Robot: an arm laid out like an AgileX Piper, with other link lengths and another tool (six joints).
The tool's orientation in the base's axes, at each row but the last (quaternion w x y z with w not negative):
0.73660 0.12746 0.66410 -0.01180
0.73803 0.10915 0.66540 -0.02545
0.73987 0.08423 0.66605 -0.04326
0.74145 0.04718 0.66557 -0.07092
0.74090 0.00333 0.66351 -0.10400
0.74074 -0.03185 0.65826 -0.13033
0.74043 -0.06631 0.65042 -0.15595
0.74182 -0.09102 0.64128 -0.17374
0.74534 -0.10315 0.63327 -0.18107
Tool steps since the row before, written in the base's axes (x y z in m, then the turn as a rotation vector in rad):
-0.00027 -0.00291 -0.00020 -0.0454 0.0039 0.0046
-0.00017 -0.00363 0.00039 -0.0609 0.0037 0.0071
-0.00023 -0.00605 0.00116 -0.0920 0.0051 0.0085
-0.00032 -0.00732 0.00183 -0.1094 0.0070 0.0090
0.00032 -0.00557 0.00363 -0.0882 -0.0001 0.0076
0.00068 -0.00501 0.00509 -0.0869 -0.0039 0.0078
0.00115 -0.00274 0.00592 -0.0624 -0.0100 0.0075
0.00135 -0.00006 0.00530 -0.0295 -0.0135 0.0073
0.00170 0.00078 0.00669 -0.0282 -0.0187 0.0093
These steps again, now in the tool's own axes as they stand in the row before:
-0.00028 -0.00290 0.00031 -0.0093 -0.0039 -0.0447
-0.00080 -0.00352 0.00058 -0.0135 -0.0066 -0.0596
-0.00147 -0.00590 0.00099 -0.0182 -0.0106 -0.0901
-0.00154 -0.00731 0.00109 -0.0206 -0.0117 -0.1074
-0.00271 -0.00588 0.00154 -0.0161 -0.0151 -0.0857
-0.00368 -0.00584 0.00196 -0.0153 -0.0186 -0.0840
-0.00459 -0.00420 0.00228 -0.0105 -0.0207 -0.0593
-0.00469 -0.00176 0.00219 -0.0051 -0.0192 -0.0266
-0.00615 -0.00161 0.00279 -0.0047 -0.0246 -0.0246

